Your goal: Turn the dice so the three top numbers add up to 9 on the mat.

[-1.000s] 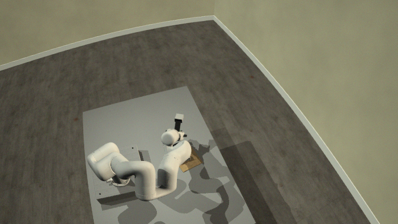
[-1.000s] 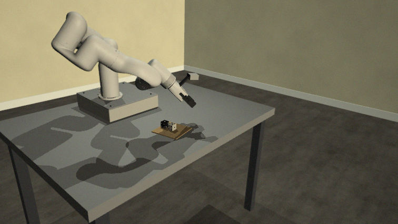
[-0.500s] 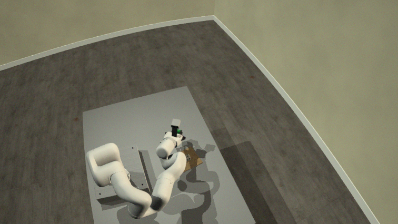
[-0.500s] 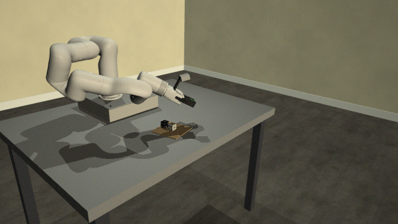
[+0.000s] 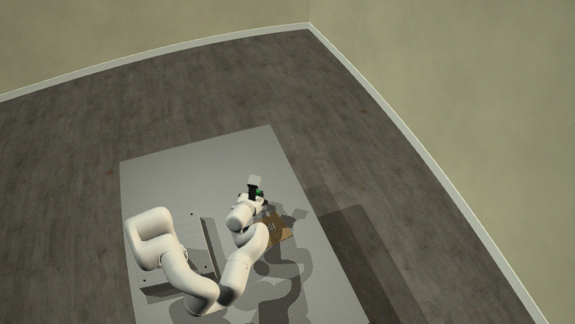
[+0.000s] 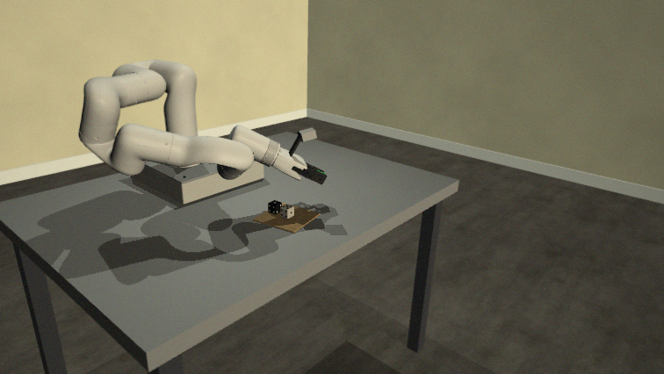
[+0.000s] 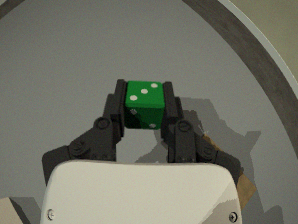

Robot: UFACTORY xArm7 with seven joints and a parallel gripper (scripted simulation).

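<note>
Right now my hand is 14 cm to the left of the white die and 7 cm above it. The rest, counted from my hand: black die 4 cm behind, 14 cm to the right, 7 cm below; green die right at my hand; tan mat 14 cm to the right, 9 cm below.
</note>
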